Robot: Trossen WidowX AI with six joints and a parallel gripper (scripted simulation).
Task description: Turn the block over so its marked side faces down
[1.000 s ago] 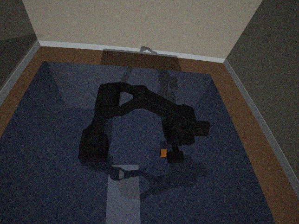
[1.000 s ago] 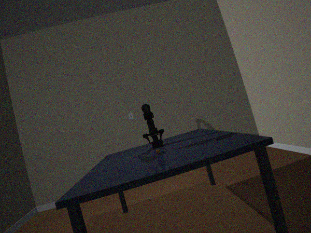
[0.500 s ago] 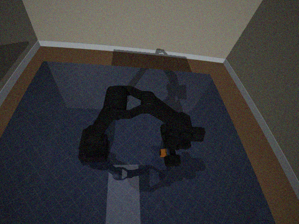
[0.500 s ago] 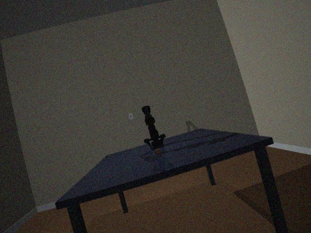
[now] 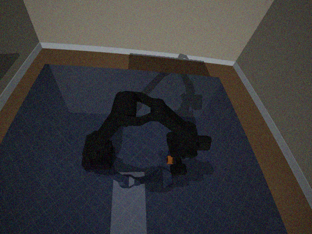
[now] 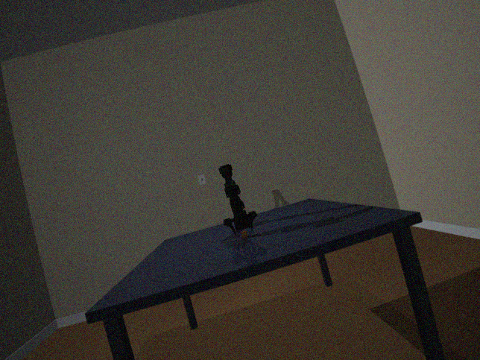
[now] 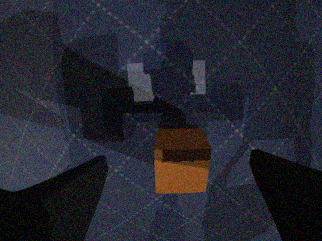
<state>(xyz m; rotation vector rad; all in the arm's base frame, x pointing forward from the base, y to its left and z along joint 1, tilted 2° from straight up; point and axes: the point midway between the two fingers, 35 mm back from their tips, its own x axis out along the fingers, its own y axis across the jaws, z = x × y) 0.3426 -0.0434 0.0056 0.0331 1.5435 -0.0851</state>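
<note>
Now: the block 1 cm behind my gripper tip and 1 cm below it.
</note>
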